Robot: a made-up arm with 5 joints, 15 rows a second.
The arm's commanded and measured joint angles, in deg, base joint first. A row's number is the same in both.
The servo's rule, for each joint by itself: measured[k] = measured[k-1] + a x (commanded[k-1-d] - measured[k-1]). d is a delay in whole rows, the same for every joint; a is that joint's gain. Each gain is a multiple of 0.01, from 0.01 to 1. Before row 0 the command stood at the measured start. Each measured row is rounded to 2 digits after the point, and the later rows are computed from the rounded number. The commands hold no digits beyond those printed.
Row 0, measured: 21.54 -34.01 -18.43 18.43 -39.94
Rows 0 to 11, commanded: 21.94 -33.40 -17.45 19.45 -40.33; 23.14 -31.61 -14.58 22.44 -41.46; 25.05 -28.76 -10.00 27.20 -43.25; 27.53 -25.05 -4.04 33.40 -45.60; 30.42 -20.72 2.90 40.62 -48.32; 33.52 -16.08 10.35 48.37 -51.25; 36.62 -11.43 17.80 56.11 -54.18; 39.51 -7.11 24.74 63.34 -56.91; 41.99 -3.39 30.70 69.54 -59.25; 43.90 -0.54 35.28 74.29 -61.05; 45.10 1.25 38.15 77.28 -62.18; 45.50 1.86 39.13 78.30 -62.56
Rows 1 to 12, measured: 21.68 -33.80 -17.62 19.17 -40.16; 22.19 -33.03 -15.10 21.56 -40.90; 23.19 -31.54 -10.87 25.68 -42.24; 24.71 -29.27 -5.20 31.32 -44.16; 26.71 -26.28 1.52 38.11 -46.53; 29.09 -22.71 8.85 45.60 -49.22; 31.73 -18.76 16.28 53.27 -52.05; 34.45 -14.68 23.30 60.62 -54.82; 37.09 -10.73 29.44 67.13 -57.35; 39.47 -7.16 34.29 72.36 -59.46; 41.44 -4.22 37.49 75.95 -61.01; 42.86 -2.09 38.85 77.67 -61.89
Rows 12 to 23, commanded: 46.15 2.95 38.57 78.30 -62.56; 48.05 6.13 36.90 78.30 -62.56; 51.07 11.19 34.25 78.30 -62.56; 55.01 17.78 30.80 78.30 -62.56; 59.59 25.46 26.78 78.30 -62.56; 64.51 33.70 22.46 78.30 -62.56; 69.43 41.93 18.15 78.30 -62.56; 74.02 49.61 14.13 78.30 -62.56; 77.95 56.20 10.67 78.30 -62.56; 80.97 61.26 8.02 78.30 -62.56; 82.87 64.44 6.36 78.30 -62.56; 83.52 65.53 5.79 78.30 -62.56
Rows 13 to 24, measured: 44.01 -0.33 38.62 78.13 -62.27; 45.42 1.93 37.19 78.25 -62.44; 47.40 5.17 34.75 78.29 -62.51; 50.06 9.58 31.47 78.30 -62.54; 53.40 15.14 27.58 78.30 -62.55; 57.29 21.64 23.33 78.30 -62.56; 61.54 28.74 19.03 78.30 -62.56; 65.91 36.04 14.96 78.30 -62.56; 70.12 43.10 11.40 78.30 -62.56; 73.92 49.46 8.59 78.30 -62.56; 77.05 54.70 6.74 78.30 -62.56; 79.31 58.49 5.95 78.30 -62.56
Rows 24 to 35, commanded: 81.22 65.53 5.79 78.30 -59.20; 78.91 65.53 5.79 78.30 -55.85; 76.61 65.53 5.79 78.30 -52.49; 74.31 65.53 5.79 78.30 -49.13; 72.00 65.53 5.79 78.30 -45.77; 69.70 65.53 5.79 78.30 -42.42; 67.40 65.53 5.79 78.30 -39.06; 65.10 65.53 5.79 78.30 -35.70; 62.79 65.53 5.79 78.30 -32.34; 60.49 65.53 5.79 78.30 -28.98; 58.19 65.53 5.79 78.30 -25.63; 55.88 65.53 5.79 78.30 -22.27
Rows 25 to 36, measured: 79.98 60.95 5.82 78.30 -60.64; 79.61 62.55 5.80 78.30 -57.91; 78.56 63.59 5.79 78.30 -54.82; 77.07 64.27 5.79 78.30 -51.58; 75.30 64.71 5.79 78.30 -48.27; 73.34 65.00 5.79 78.30 -44.94; 71.26 65.19 5.79 78.30 -41.59; 69.10 65.31 5.79 78.30 -38.23; 66.89 65.39 5.79 78.30 -34.87; 64.65 65.44 5.79 78.30 -31.51; 62.39 65.47 5.79 78.30 -28.16; 60.11 65.49 5.79 78.30 -24.80
